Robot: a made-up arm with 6 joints.
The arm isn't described. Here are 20 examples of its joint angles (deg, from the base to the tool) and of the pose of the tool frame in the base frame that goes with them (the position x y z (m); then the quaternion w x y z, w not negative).
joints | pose
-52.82 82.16 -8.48 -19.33 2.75 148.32 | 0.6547 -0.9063 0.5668 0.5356 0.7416 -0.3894 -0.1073
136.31 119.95 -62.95 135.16 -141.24 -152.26 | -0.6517 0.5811 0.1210 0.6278 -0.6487 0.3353 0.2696
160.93 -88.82 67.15 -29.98 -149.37 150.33 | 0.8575 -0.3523 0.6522 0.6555 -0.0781 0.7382 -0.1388
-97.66 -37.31 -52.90 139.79 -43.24 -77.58 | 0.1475 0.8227 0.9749 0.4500 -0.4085 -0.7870 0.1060
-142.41 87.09 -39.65 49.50 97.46 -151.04 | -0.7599 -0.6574 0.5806 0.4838 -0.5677 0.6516 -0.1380
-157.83 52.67 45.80 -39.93 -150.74 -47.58 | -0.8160 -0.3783 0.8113 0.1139 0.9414 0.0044 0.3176
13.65 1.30 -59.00 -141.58 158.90 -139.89 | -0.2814 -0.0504 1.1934 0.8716 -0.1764 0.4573 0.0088
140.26 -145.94 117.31 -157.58 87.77 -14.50 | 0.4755 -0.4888 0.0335 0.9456 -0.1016 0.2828 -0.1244
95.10 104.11 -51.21 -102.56 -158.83 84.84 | -0.1662 0.8680 0.3850 0.5345 0.2097 0.3705 -0.7301
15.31 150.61 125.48 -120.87 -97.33 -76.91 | -0.0814 0.0594 -0.2518 0.6604 0.2069 -0.0546 0.7198
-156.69 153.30 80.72 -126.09 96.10 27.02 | -0.0568 -0.0641 -0.5420 0.2223 0.2264 0.9283 0.1939
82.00 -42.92 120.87 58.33 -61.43 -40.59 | 0.0406 -0.1230 0.9556 0.9120 0.2981 -0.1645 0.2289
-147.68 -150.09 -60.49 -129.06 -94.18 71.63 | 0.2111 -0.0116 -0.6080 0.9124 0.3266 0.1338 -0.2071
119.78 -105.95 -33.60 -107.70 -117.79 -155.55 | 0.3723 -0.8694 -0.1154 0.2021 0.2819 -0.7773 0.5249
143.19 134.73 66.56 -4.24 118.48 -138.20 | -0.2512 0.1855 -0.4603 0.9011 0.1114 -0.3901 -0.1530
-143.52 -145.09 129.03 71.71 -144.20 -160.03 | 0.3937 0.3097 0.0881 0.4611 -0.3515 0.4537 0.6767
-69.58 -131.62 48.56 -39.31 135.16 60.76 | -0.3133 0.7733 -0.1036 0.5939 0.3699 -0.5989 -0.3895
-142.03 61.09 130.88 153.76 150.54 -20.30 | -0.3751 -0.4065 0.3894 0.5052 0.3617 -0.7826 0.0398
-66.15 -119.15 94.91 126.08 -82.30 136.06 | -0.3254 0.6597 0.3961 0.3494 -0.2409 0.2057 -0.8818
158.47 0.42 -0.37 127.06 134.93 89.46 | -0.0198 -0.0728 1.3662 0.4265 0.6802 -0.0686 -0.5922
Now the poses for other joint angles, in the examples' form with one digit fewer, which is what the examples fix.
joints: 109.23 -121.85 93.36 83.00 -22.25 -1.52
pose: 0.256 -0.790 0.386 0.136 -0.825 0.101 -0.539
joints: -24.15 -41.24 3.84 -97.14 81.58 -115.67
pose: -0.699 0.257 1.149 0.257 -0.314 0.638 -0.654
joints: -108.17 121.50 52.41 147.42 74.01 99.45
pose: -0.135 -0.680 -0.382 0.523 -0.530 0.533 -0.400
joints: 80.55 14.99 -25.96 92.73 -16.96 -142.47
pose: 0.020 0.089 1.460 0.803 0.221 -0.552 0.027
